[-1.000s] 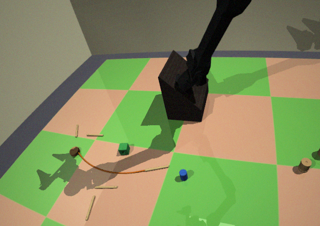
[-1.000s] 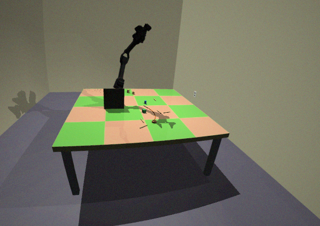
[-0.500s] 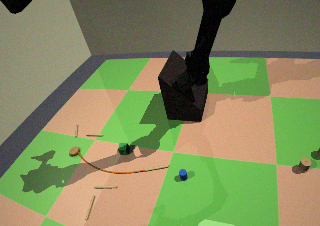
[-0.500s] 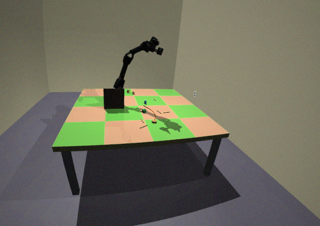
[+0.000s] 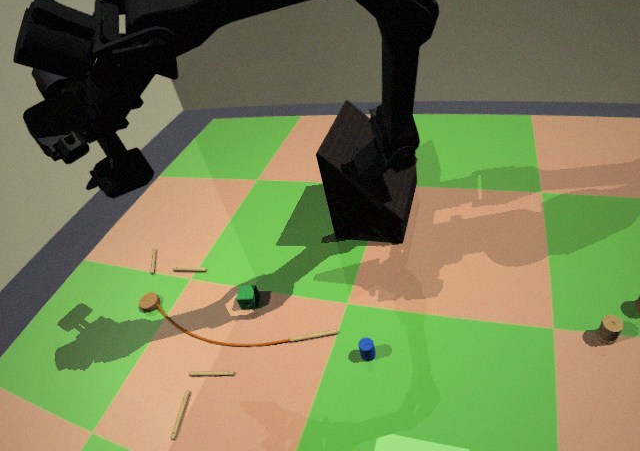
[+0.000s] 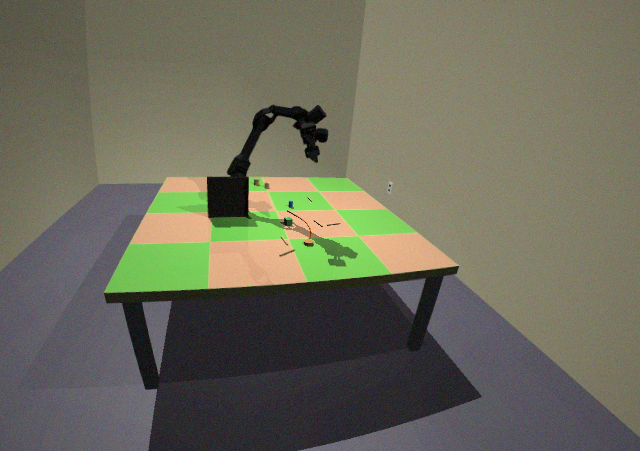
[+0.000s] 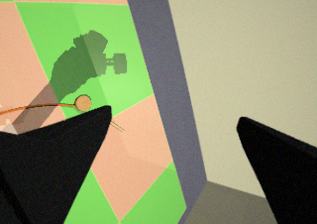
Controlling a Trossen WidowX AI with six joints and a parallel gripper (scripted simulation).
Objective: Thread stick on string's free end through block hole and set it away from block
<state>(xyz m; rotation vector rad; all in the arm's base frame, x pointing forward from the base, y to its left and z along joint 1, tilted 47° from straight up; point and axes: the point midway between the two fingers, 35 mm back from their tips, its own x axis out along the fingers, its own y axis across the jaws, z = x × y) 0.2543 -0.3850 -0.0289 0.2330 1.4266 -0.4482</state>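
My gripper tip is now 6 cm past the green block, 13 cm to the right of it and 34 cm above it. Round my gripper tip: thin stick 24 cm to the left, 35 cm below; then round wooden button 3 cm behind, 8 cm to the right, 35 cm below; then blue cylinder 2 cm ahead, 35 cm to the left, 34 cm below.
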